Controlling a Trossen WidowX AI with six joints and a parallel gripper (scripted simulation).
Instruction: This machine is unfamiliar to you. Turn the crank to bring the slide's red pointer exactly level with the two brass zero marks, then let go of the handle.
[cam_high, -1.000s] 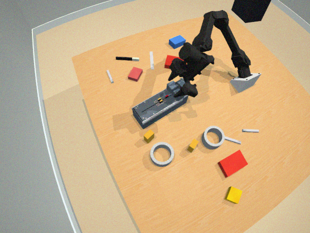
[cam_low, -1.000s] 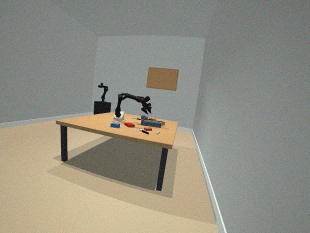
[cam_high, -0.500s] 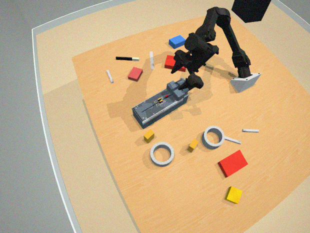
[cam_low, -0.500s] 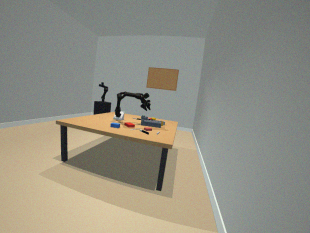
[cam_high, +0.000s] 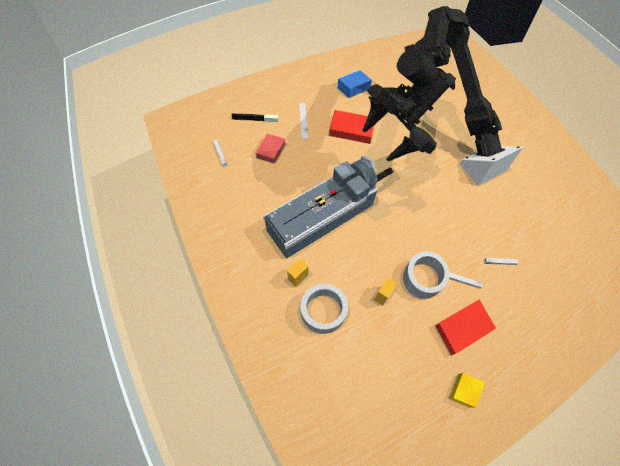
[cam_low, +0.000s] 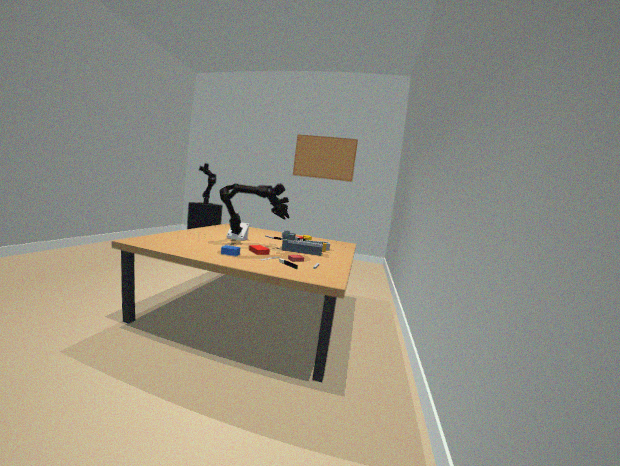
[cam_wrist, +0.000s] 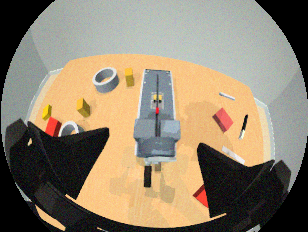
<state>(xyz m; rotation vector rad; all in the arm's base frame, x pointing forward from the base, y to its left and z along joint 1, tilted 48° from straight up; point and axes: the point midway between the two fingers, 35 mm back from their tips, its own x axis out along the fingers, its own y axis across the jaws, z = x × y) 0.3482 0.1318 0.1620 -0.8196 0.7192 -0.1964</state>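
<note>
The dark crank handle lies 50 mm behind my gripper tip, 10 mm to the right of it and 140 mm below it. Round my gripper tip: red block: 170 mm ahead, 230 mm to the right, 190 mm below; red pointer: 90 mm ahead, 10 mm to the left, 120 mm below; black marker: 160 mm ahead, 350 mm to the right, 190 mm below.
</note>
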